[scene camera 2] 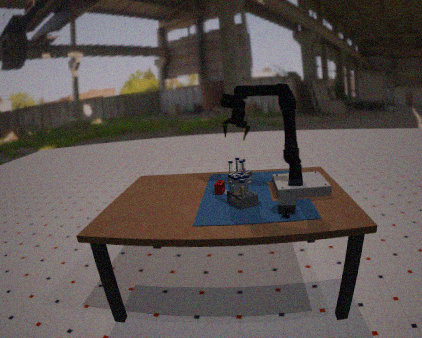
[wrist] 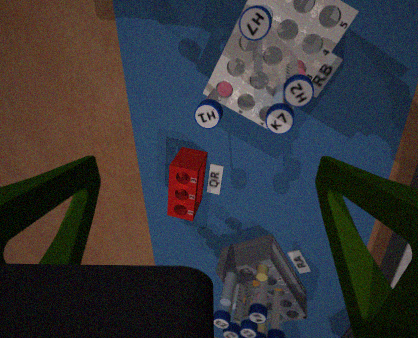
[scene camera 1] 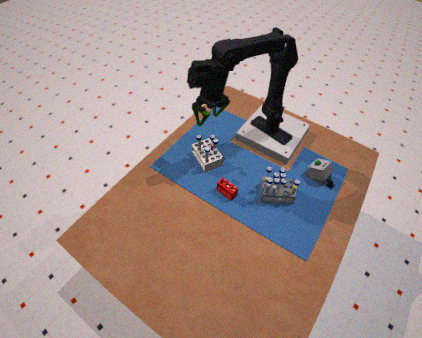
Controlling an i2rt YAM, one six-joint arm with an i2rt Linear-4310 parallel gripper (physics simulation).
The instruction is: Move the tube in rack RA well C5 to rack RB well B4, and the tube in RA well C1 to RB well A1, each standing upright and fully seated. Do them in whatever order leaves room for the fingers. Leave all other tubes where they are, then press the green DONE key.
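Frame: origin at the arm's base, x ahead, y left, z up, level; metres.
Seen in the pictures: gripper, fingertip midpoint: (scene camera 2: 234,138) (wrist: 208,168) (scene camera 1: 207,120); arm's base at its link origin: (scene camera 2: 295,179) (scene camera 1: 271,130).
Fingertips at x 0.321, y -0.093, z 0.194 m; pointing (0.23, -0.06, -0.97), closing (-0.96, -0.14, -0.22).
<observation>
Pixels of each thing's middle, then the offset from my fingertips to it. "spot": a spot on its surface instead. Level surfaces: height alone.
- grey rack RA at the middle of its body: (wrist: 263,282) (scene camera 1: 277,190) (scene camera 2: 242,197) 0.085 m back, 0.308 m left, 0.212 m down
- white rack RB at the middle of its body: (wrist: 273,51) (scene camera 1: 207,154) (scene camera 2: 240,176) 0.015 m back, 0.016 m right, 0.212 m down
- tubes capped H7 at the middle of its body: (wrist: 261,17) 0.001 m ahead, 0.047 m right, 0.172 m down
- H1 at a spot on its surface: (wrist: 208,114) spot: 0.022 m ahead, 0.022 m left, 0.112 m down
- H2 at a spot on its surface: (wrist: 298,91) spot: 0.039 m back, 0.010 m right, 0.112 m down
- K7 at a spot on its surface: (wrist: 279,118) spot: 0.031 m back, 0.013 m left, 0.112 m down
- green DONE key at a spot on its surface: (scene camera 1: 317,162) spot: 0.288 m back, 0.357 m left, 0.170 m down
- red three-hole block at the middle of its body: (wrist: 187,183) (scene camera 1: 227,189) (scene camera 2: 219,187) 0.053 m ahead, 0.165 m left, 0.212 m down
- labelled QR at a spot on its surface: (wrist: 215,179) spot: 0.020 m ahead, 0.163 m left, 0.235 m down
- blue mat at its surface level: 0.237 m down
- brown table at its surface level: 0.240 m down
- small black object at a spot on its surface: (scene camera 1: 330,184) spot: 0.279 m back, 0.449 m left, 0.226 m down
My gripper (scene camera 1: 208,119) (scene camera 2: 235,137) (wrist: 208,168) is open and empty, high above the mat on rack RB's side. The grey rack RA (scene camera 1: 278,199) (scene camera 2: 242,199) (wrist: 250,247) holds several upright blue-capped tubes; in the wrist view it is at the bottom, partly cut off, and its wells C5 and C1 cannot be told apart. The white rack RB (scene camera 1: 214,163) (wrist: 305,25) holds tubes capped H7 (wrist: 255,22), H1 (wrist: 208,114), H2 (wrist: 298,91) and K7 (wrist: 279,118). Several of its wells are empty. The green DONE key (scene camera 1: 317,162) tops a grey box.
A red three-hole block (scene camera 1: 227,189) (scene camera 2: 219,187) (wrist: 187,155) labelled QR (wrist: 215,179) stands between the racks. The blue mat (scene camera 1: 285,235) lies on the brown table (scene camera 1: 165,250). The arm's white base plate (scene camera 1: 255,145) is behind the mat. A small black object (scene camera 1: 330,184) is beside the key box.
</observation>
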